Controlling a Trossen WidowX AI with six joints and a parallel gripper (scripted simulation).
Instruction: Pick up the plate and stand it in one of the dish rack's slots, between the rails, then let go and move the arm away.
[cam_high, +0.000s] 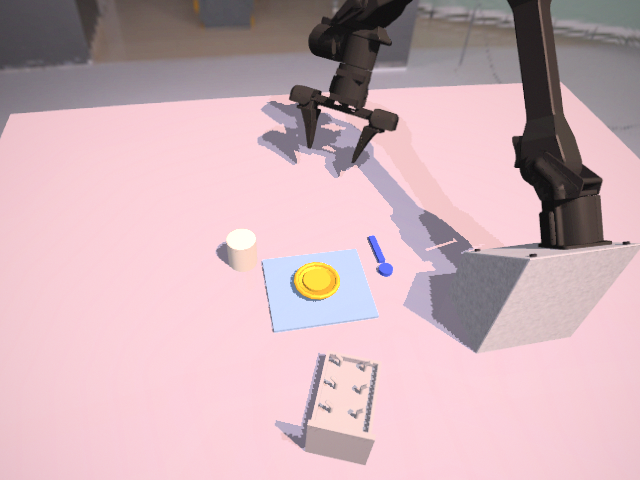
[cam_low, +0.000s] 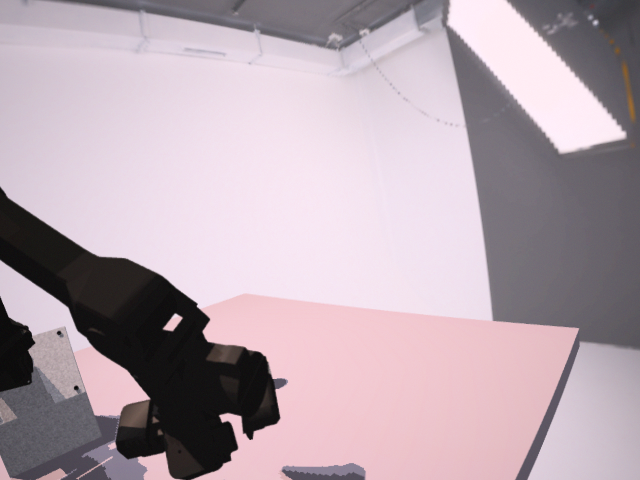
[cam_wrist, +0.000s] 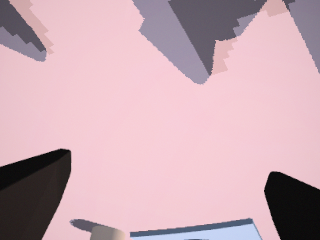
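My gripper tip is 25 cm to the right of the yellow plate, 5 cm short of it and 4 cm above it. Also, from my gripper tip: blue spoon 21 cm to the left, 6 cm behind, 5 cm below; then dish rack 44 cm to the left, 4 cm ahead, 3 cm below; then light blue mat 25 cm to the left, 5 cm below, 5 cm ahead.
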